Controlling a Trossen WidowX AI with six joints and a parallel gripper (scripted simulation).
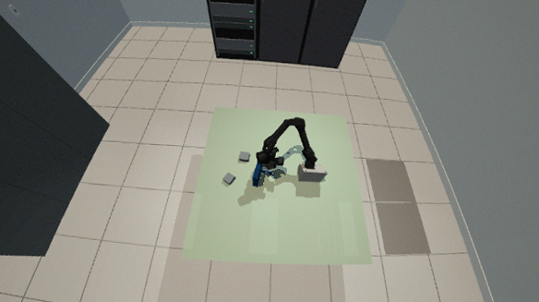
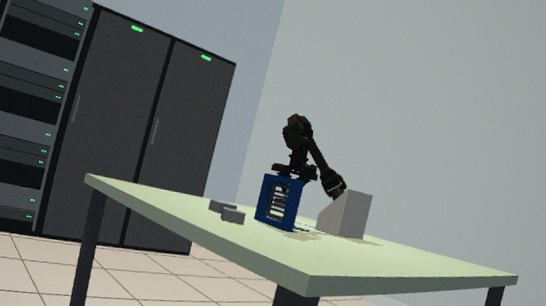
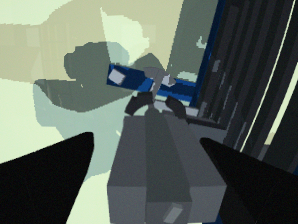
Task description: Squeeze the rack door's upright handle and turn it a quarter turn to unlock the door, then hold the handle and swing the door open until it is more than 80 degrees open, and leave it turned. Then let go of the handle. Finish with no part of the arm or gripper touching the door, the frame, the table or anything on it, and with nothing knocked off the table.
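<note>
My gripper tip is 2 cm above the grey handle, 1 cm to the right of it and 1 cm short of it.
</note>
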